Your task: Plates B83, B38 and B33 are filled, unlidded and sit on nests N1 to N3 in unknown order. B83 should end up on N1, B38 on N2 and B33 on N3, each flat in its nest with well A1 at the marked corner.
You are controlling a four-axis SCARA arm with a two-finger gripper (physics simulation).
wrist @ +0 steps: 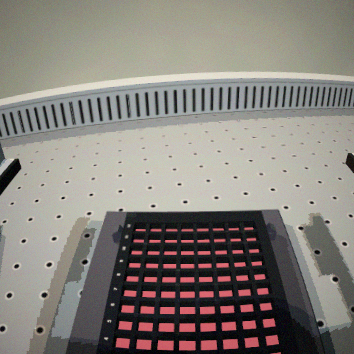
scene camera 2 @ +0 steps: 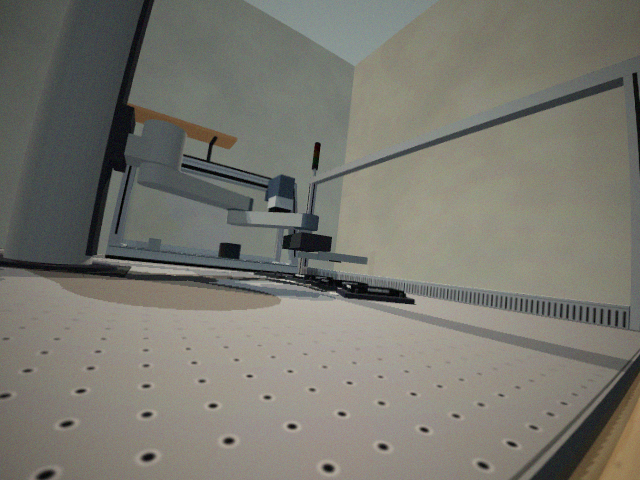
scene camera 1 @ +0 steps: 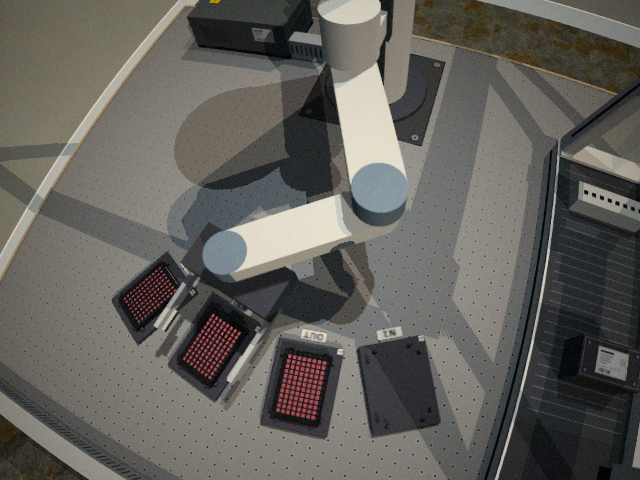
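Pixels of known places: gripper, between the fingertips: [wrist: 181, 138] [scene camera 2: 352, 260] [scene camera 1: 192, 354]; arm's base, origin of its link: [scene camera 2: 48, 269].
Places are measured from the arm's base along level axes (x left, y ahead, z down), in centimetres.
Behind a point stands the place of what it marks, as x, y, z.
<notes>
My gripper [scene camera 1: 196, 352] {-9.7, 73.3, -10.5} [scene camera 2: 356, 258] {-9.7, 73.3, -10.5} [wrist: 181, 138] {-9.7, 73.3, -10.5} is open and empty, high above the plate on the second nest from the left. That plate [scene camera 1: 211, 345] {-9.7, 70.6, -3.8} [wrist: 195, 280] {-9.9, 71.8, -3.9} has pink wells and lies in its dark nest [scene camera 1: 214, 394] {-5.9, 78.9, -2.5} [wrist: 92, 300] {-4.7, 72.3, -2.5}; its column numbers run up the left edge in the wrist view, rising away from me. Another pink-filled plate [scene camera 1: 149, 293] {-26.7, 66.3, -3.9} lies in the leftmost nest [scene camera 1: 139, 336] {-25.5, 75.2, -2.5}. A third plate [scene camera 1: 302, 384] {8.7, 70.9, -3.8} lies in the OUT nest [scene camera 1: 334, 361] {12.4, 65.0, -2.5}. Nest N1 [scene camera 1: 398, 387] {24.7, 65.7, -2.5} is empty. Plate names are unreadable; the left two nests' labels are hidden.
A dark control box [scene camera 1: 248, 28] {-35.6, -3.5, -10.6} stands at the back left beside the arm's column [scene camera 1: 398, 51] {5.9, 4.7, -18.2} [scene camera 2: 72, 129] {-7.4, 1.0, -28.6}. A framed panel and a dark slatted deck stand at the right, with a small black box [scene camera 1: 599, 361] {55.1, 53.3, -13.3} on it. A slotted duct [scene camera 2: 516, 302] {-46.4, 100.4, -3.6} [wrist: 175, 102] {-13.8, 100.4, -2.9} runs along the front edge.
</notes>
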